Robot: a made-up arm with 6 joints.
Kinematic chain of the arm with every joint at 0, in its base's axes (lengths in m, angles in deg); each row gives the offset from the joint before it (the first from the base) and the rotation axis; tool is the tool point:
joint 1: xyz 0 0 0.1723 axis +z
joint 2: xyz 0 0.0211 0 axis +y
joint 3: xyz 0 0 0.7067 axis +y
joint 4: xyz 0 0 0.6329 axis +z
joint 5: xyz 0 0 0 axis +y
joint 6: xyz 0 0 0.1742 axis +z
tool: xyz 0 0 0
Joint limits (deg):
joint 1: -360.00..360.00
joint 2: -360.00..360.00
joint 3: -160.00..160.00
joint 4: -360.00..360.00
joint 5: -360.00..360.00
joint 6: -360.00..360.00
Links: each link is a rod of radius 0.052 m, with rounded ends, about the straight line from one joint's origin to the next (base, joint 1, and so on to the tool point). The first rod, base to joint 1, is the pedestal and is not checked.
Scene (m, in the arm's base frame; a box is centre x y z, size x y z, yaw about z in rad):
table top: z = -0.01
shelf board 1: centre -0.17 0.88 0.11 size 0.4 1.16 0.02 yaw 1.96
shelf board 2: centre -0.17 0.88 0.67 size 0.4 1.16 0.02 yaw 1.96
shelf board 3: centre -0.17 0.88 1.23 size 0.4 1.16 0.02 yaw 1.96
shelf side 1: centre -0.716 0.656 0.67 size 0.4 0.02 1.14 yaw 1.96
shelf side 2: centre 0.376 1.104 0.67 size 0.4 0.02 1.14 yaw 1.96
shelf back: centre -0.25 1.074 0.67 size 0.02 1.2 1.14 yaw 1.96
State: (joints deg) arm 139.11 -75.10 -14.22 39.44 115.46 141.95
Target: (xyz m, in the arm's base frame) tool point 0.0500 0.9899 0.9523
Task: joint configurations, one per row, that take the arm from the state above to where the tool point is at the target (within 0.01 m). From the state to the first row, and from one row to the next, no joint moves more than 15 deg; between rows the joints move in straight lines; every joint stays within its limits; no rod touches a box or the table.
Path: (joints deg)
1: 126.54 -61.76 -1.42 35.92 116.04 141.95
2: 113.96 -48.42 11.39 32.40 116.62 141.95
3: 101.39 -35.09 24.19 28.88 117.20 141.95
4: 88.82 -21.75 37.00 25.37 117.78 141.95
5: 76.24 -8.41 49.80 21.85 118.36 141.95
6: 63.67 4.93 62.61 18.33 118.94 141.95
7: 69.63 14.77 49.27 20.90 112.97 141.95
8: 75.58 24.61 35.93 23.46 106.99 141.95
9: 81.54 34.45 22.59 26.03 101.02 141.95

